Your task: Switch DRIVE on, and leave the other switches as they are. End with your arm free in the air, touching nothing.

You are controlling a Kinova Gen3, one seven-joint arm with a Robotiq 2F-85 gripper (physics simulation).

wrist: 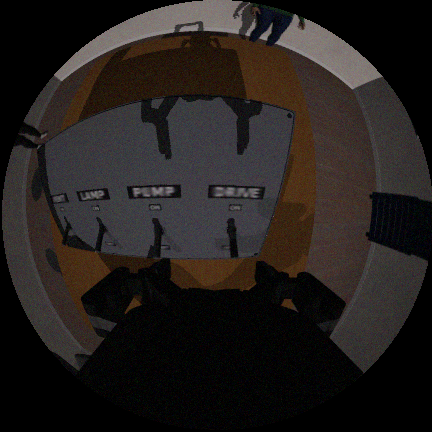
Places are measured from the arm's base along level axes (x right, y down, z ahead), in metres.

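Where they show: gripper, fingertip midpoint: (212, 269).
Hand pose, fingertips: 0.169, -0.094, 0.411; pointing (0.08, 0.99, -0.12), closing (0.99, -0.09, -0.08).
After its pixels a point has its place, as x, y, z.
The grey switch panel (200, 165) @(0.163, -0.033, 0.521) fills the middle of the wrist view. The DRIVE label (236, 192) @(0.212, -0.016, 0.484) is at its right, with a small ON mark under it. The DRIVE switch (232, 240) @(0.208, -0.003, 0.411) is a dark lever below that mark, running down to the panel's lower edge. The PUMP switch (157, 239) @(0.091, -0.002, 0.418), the LAMP switch (101, 235) @(-0.025, 0.002, 0.425) and a partly readable leftmost switch (66, 233) @(-0.145, 0.000, 0.428) look alike in slant; I cannot tell their exact positions. My gripper (212, 269) @(0.169, -0.094, 0.411) is open and empty, its fingertips wide apart below the panel's lower edge in view. The DRIVE lever appears above the gap, nearer the right finger.
The panel stands over an orange-brown table (272, 65) @(0.414, 0.112, 0.959). Shadows of the gripper fingers fall on the panel's upper part. A dark slatted object (400, 222) is at the far right, a person in blue trousers (271, 27) at the top, and dark hands at the left edge.
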